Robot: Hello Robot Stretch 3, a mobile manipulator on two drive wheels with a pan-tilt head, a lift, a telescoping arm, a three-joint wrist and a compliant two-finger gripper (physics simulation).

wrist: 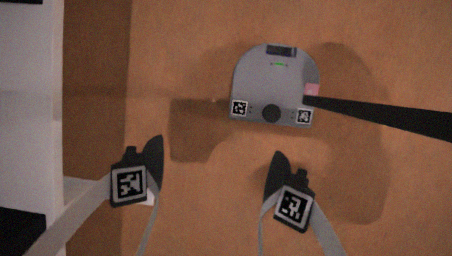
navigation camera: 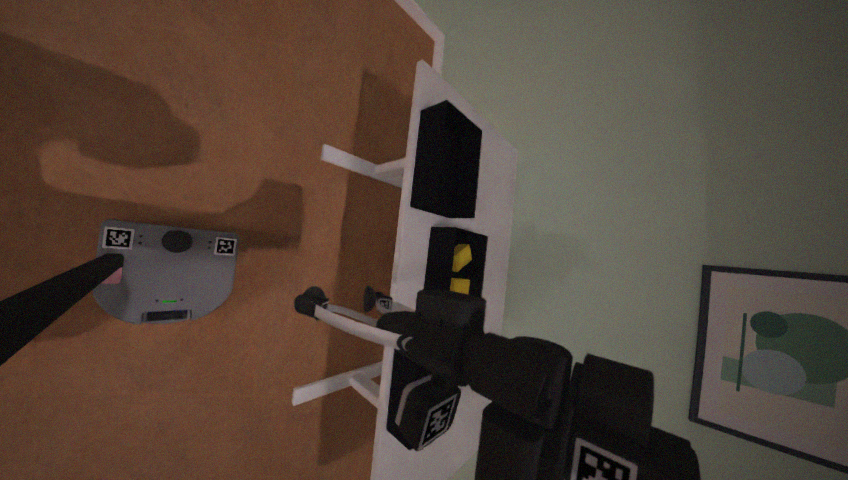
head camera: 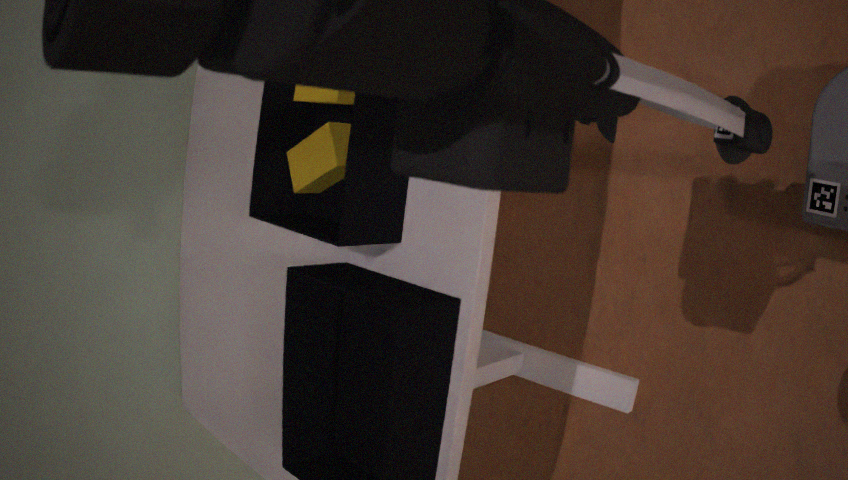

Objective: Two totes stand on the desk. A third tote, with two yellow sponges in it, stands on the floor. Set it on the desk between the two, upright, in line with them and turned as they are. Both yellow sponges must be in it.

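Observation:
A black tote (head camera: 374, 202) (navigation camera: 439, 252) stands upright on the white desk between two others, set farther from the front edge and turned roughly as they are. Two yellow sponges are in it: one tilted sponge (head camera: 315, 159) (navigation camera: 462, 257) and one flatter sponge (head camera: 323, 94) (navigation camera: 460, 285), partly hidden by the arm. One end tote (head camera: 368, 368) (navigation camera: 446, 160) shows well. The other end tote (navigation camera: 405, 367) is mostly hidden behind the wrist. My gripper (head camera: 743, 137) (navigation camera: 343, 301) (wrist: 217, 162) is open and empty, its fingertips out past the desk's front edge, over the floor.
The desk (head camera: 220, 249) (navigation camera: 496, 196) (wrist: 30, 125) stands against the green wall (navigation camera: 624, 148). Its legs reach over the brown floor. My grey base (head camera: 833, 148) (navigation camera: 169, 273) (wrist: 272, 85) is in front. A framed picture (navigation camera: 785, 344) hangs on the wall.

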